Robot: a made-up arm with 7 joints. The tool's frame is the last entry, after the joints. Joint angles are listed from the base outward. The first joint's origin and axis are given. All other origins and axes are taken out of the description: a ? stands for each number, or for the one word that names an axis. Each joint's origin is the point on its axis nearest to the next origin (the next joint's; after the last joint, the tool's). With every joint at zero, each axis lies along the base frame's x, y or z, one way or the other. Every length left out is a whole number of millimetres.
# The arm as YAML. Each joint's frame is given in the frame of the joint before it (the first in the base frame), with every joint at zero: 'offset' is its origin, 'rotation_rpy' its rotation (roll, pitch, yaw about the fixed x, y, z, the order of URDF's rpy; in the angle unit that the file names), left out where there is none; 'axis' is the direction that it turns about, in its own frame. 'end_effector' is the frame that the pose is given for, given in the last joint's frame.
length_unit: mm
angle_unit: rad
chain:
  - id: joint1
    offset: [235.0, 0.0, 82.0]
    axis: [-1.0, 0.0, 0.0]
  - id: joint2
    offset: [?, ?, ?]
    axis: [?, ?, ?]
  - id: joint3
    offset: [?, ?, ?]
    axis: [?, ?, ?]
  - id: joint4
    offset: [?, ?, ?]
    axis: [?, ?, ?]
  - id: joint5
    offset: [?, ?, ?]
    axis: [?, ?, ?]
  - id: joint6
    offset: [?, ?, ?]
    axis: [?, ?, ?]
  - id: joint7
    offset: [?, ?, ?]
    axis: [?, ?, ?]
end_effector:
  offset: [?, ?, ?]
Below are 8 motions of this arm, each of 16 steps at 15 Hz.
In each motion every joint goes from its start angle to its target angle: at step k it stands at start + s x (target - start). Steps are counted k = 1, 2, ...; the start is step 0. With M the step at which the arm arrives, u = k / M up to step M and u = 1 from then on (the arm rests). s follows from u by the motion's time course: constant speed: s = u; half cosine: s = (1 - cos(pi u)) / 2; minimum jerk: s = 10 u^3 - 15 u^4 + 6 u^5.
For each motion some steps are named. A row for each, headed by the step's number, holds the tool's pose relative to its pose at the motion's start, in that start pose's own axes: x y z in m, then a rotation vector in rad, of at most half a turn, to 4 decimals.
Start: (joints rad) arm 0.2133 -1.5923 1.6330 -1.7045 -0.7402 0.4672 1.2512
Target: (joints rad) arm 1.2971 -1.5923 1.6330 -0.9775 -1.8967 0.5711 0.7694
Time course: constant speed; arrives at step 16
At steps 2, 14, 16:
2: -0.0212 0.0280 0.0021 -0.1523 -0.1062 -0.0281
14: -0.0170 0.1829 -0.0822 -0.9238 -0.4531 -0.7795
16: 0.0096 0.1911 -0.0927 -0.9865 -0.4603 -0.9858

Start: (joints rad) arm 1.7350 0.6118 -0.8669 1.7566 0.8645 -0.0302 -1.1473
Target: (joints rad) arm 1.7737 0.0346 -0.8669 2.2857 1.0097 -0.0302 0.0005
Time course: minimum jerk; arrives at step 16
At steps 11, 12, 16:
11: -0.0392 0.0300 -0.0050 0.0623 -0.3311 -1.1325
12: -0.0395 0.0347 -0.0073 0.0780 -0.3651 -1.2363
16: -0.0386 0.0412 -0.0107 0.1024 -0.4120 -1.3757

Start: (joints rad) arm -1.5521 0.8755 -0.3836 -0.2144 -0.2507 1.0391 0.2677
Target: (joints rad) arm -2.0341 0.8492 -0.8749 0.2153 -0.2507 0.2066 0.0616
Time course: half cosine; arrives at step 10
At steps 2, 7, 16:
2: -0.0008 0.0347 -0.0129 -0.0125 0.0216 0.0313
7: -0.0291 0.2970 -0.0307 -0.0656 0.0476 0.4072
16: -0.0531 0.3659 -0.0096 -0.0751 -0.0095 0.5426

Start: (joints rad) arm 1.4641 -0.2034 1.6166 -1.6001 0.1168 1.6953 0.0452
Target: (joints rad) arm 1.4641 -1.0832 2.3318 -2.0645 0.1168 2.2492 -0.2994
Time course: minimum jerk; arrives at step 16
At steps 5, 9, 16:
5: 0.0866 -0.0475 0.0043 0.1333 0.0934 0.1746
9: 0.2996 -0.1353 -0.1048 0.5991 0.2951 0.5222
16: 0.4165 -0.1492 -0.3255 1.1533 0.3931 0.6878

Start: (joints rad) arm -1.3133 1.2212 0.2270 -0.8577 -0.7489 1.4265 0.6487
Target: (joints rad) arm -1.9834 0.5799 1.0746 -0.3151 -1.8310 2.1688 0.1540
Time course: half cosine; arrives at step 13
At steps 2, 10, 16:
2: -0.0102 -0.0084 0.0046 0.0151 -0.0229 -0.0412
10: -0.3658 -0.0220 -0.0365 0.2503 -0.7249 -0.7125
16: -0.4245 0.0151 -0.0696 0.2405 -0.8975 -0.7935

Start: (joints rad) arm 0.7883 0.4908 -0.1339 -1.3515 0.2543 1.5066 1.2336
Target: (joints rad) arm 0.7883 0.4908 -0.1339 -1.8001 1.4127 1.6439 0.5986
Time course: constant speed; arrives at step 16
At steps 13, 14, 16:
13: 0.0787 0.0453 0.0385 0.1658 -0.3007 1.4373
14: 0.0771 0.0540 0.0457 0.1541 -0.3345 1.5461
16: 0.0692 0.0718 0.0609 0.1169 -0.4040 1.7616

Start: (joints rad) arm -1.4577 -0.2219 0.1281 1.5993 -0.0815 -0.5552 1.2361
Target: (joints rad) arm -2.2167 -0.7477 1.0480 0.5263 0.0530 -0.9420 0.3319
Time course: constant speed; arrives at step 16
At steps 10, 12, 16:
10: 0.0175 0.0852 0.1339 -0.2850 0.1386 0.3401
12: 0.0059 0.0925 0.1444 -0.3594 0.1421 0.4364
16: -0.0314 0.0983 0.1415 -0.5328 0.1209 0.6236

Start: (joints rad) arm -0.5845 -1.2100 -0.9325 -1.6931 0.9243 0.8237 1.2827
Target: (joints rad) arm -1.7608 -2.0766 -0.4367 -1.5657 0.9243 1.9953 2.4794
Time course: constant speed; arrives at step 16
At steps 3, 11, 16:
3: 0.1011 0.0319 0.0781 -0.1298 0.1114 -0.0392
11: 0.3297 0.3451 0.1786 -0.7935 0.2895 -0.1398
16: 0.3500 0.6154 0.0734 -1.3837 0.1392 -0.1873

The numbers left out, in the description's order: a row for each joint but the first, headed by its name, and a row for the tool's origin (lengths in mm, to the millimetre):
joint2: xyz 0.0 122.0 -30.0, axis 0.0 -1.0 0.0
joint3: xyz -99.0 0.0 -62.0, axis -1.0 0.0 0.0
joint4: xyz 0.0 118.0 -186.0, axis 0.0 0.0 1.0
joint5: xyz 62.0 126.0 0.0, axis 0.0 -1.0 0.0
joint6: xyz -17.0 0.0 -84.0, axis 1.0 0.0 0.0
joint7: xyz 0.0 -8.0 312.0, axis 0.0 0.0 -1.0
tool: xyz -29.0 -58.0 0.0

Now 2 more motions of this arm.
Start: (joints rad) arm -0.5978 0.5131 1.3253 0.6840 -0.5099 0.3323 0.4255
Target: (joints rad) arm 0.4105 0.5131 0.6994 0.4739 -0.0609 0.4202 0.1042
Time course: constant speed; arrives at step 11
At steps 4, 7, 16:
4: 0.0012 -0.0120 -0.0789 -0.0223 -0.2825 0.1187
7: 0.0109 -0.0346 -0.1409 -0.0764 -0.4778 0.2488
16: 0.0347 -0.0853 -0.2171 -0.1881 -0.6985 0.4668

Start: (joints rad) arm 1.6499 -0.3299 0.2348 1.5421 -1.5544 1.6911 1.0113
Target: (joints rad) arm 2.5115 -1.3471 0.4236 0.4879 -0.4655 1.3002 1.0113
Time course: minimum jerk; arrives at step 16
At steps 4, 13, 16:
4: 0.0501 0.0087 -0.0188 -0.0345 0.1187 -0.0079
13: 0.1580 -0.1622 -0.2251 0.4797 0.6724 -0.3549
16: 0.1449 -0.1726 -0.2313 0.5234 0.6653 -0.3980

